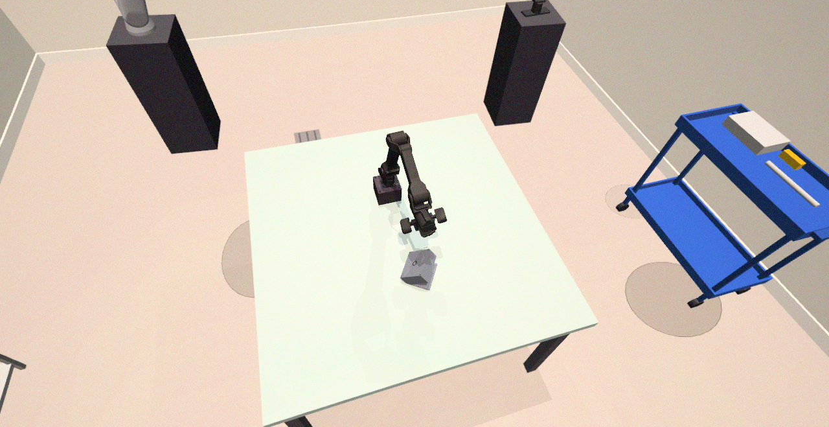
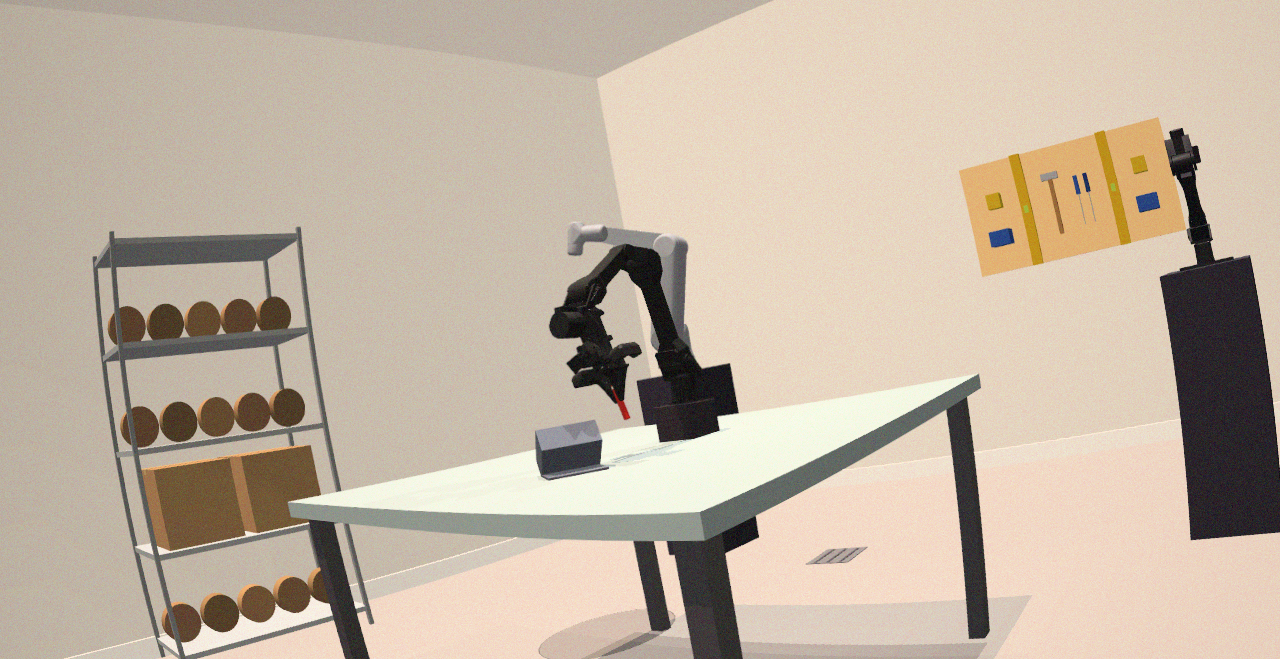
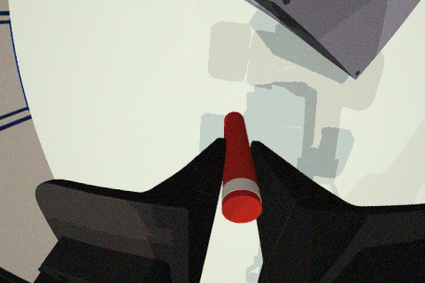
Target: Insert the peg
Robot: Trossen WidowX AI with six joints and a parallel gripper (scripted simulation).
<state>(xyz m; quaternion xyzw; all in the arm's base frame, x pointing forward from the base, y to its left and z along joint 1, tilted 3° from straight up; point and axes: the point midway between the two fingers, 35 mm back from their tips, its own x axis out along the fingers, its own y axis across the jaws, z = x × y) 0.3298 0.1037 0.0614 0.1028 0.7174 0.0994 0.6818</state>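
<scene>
My gripper tip is now 120 mm short of the grey sloped panel, 80 mm above it and 60 mm to the left of it. Also, from my gripper tip: red round peg: 20 mm above.
</scene>
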